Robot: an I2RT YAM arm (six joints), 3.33 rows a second.
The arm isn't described. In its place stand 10 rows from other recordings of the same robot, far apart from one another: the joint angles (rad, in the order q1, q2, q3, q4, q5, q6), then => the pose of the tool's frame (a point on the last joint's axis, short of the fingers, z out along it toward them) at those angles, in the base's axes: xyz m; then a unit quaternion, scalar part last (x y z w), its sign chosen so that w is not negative.
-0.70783, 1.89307, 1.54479, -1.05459, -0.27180, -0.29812 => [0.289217 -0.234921 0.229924 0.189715 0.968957 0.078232 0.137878]
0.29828, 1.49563, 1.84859, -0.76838, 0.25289, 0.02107 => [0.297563 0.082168 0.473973 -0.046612 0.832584 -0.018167 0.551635]
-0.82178, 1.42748, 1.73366, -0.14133, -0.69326, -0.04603 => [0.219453 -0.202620 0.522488 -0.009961 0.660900 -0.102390 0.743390]
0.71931, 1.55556, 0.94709, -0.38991, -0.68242, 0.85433 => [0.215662 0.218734 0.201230 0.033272 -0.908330 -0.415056 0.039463]
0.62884, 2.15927, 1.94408, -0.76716, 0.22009, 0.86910 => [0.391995 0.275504 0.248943 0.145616 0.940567 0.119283 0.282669]
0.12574, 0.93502, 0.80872, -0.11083, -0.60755, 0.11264 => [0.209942 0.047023 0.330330 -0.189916 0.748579 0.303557 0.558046]
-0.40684, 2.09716, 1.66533, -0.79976, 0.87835, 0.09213 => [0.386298 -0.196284 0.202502 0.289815 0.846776 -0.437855 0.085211]
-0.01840, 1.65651, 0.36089, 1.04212, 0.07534, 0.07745 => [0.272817 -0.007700 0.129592 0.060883 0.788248 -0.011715 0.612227]
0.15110, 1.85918, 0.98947, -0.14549, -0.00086, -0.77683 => [0.352706 0.053735 0.124974 -0.430447 0.859947 -0.084013 0.261053]
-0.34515, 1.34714, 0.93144, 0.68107, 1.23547, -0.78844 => [0.263897 -0.130606 0.349357 0.340034 0.584143 -0.644488 0.357475]
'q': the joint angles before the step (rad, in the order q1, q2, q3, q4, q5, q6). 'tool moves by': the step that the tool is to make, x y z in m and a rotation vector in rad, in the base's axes. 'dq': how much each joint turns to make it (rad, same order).
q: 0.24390, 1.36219, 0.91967, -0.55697, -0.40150, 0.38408
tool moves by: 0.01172, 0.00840, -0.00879, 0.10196, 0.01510, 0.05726
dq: 0.00595, 0.06291, 0.00509, 0.07464, -0.11391, 0.01476
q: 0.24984, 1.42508, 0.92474, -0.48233, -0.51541, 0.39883
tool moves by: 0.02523, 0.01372, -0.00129, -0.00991, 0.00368, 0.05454
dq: 0.02157, 0.11914, 0.10786, -0.01339, -0.01072, -0.03729
